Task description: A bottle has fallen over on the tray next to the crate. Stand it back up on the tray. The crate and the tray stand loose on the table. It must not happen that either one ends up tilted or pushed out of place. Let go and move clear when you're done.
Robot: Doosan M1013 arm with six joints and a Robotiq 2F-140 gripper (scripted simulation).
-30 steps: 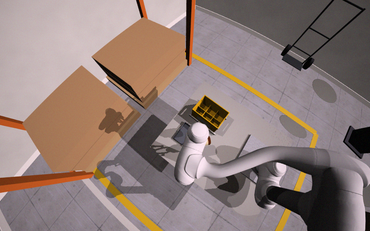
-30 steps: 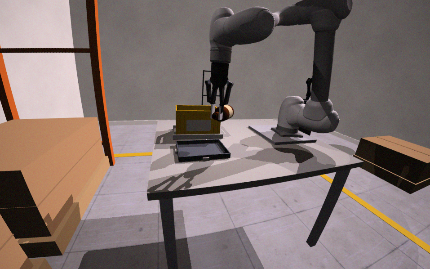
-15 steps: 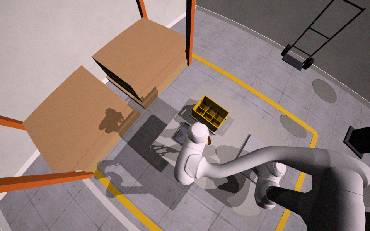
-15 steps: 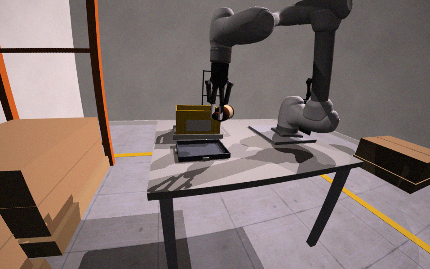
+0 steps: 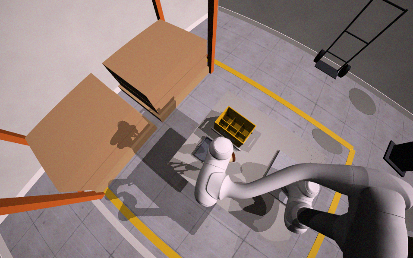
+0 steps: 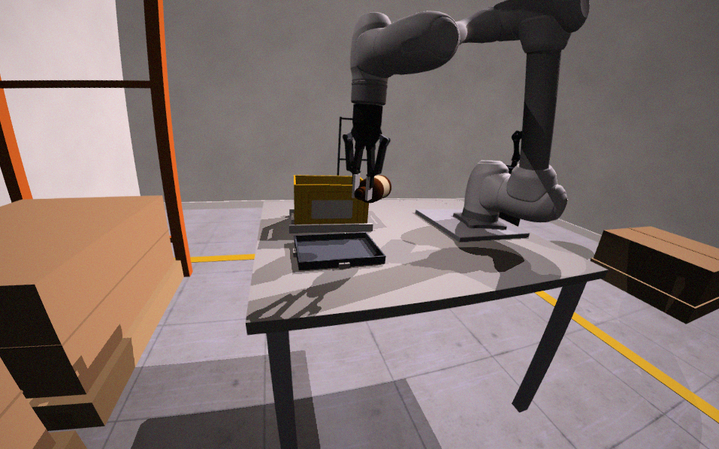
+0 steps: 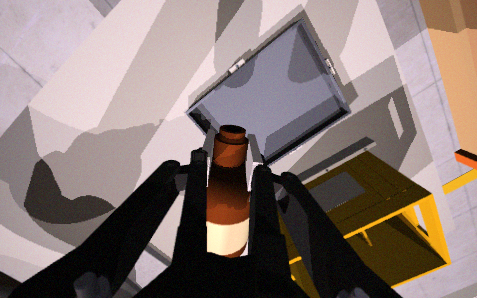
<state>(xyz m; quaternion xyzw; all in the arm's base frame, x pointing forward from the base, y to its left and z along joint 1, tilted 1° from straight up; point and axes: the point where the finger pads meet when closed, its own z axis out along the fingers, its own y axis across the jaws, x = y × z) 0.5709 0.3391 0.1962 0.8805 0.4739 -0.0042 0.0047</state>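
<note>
My hand is 50 mm to the left of the brown bottle, 30 mm past it and 20 mm above it. From my hand the other things lie so: dark grey tray (210 mm below, 60 mm ahead, 40 mm to the right); yellow crate (310 mm to the right, 140 mm below, 90 mm ahead).
</note>
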